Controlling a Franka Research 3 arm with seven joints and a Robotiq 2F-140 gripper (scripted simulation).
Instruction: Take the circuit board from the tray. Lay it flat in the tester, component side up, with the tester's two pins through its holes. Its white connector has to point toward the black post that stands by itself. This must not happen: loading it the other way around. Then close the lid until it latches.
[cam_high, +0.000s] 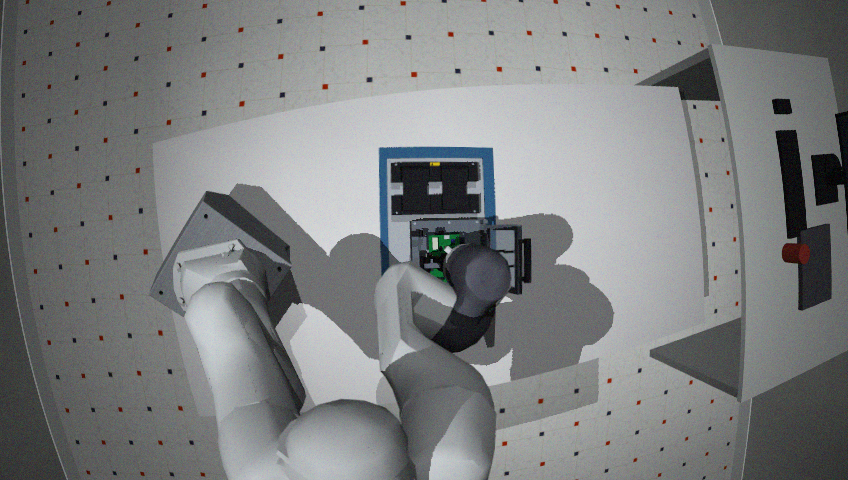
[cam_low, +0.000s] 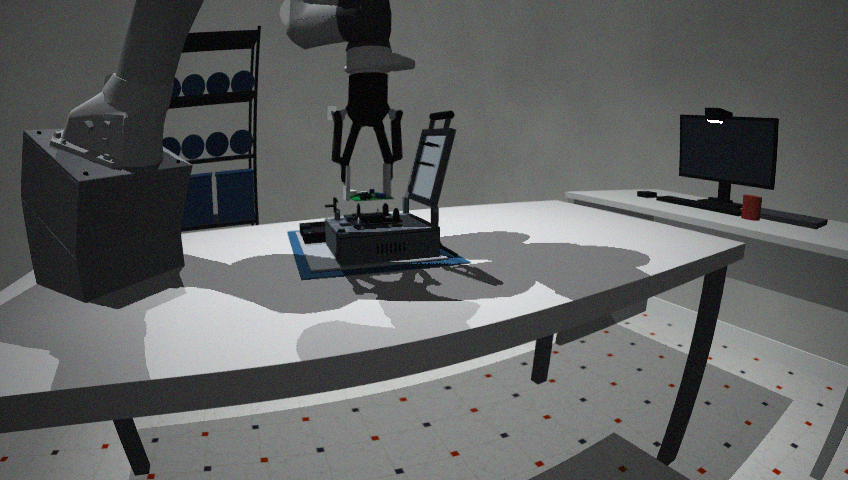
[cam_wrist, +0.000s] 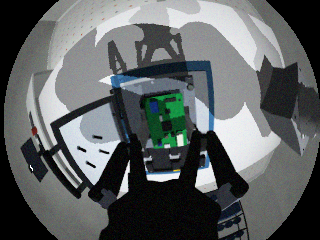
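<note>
My gripper is now 130 mm short of the see-through lid and 50 mm below it. Also, from my hand: green circuit board 20 mm below.
</note>
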